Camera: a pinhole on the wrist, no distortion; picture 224 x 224 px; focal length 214.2 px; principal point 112.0 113.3 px. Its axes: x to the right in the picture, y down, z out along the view. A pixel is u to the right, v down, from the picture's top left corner.
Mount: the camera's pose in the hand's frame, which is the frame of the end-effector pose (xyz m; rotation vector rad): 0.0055 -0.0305 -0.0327 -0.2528 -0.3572 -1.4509
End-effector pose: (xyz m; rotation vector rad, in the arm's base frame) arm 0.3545 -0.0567 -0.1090 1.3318 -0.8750 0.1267
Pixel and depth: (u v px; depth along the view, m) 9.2 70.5 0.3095
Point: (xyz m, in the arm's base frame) 0.0790 -0.1279 -0.0001
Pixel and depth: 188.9 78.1 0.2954
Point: 0.1922 -0.2836 -0.1678
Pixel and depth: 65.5 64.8 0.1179
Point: 0.2817 -0.0909 -0.1032
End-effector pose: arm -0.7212 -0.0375 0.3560 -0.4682 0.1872 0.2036
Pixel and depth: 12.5 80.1 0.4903
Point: -0.8876 0.4062 0.5198
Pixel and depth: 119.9 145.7 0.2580
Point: -0.6860 0.1186 0.5083
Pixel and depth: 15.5 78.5 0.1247
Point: -0.7577 0.0435 0.3865
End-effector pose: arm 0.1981 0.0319 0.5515 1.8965 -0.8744 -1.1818
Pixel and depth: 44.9 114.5 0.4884
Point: -0.1978 -0.1597 0.7082
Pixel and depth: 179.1 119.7 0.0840
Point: 0.1522 0.0285 0.5138
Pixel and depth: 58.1 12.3 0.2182
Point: 0.0099 0.0534 0.6356
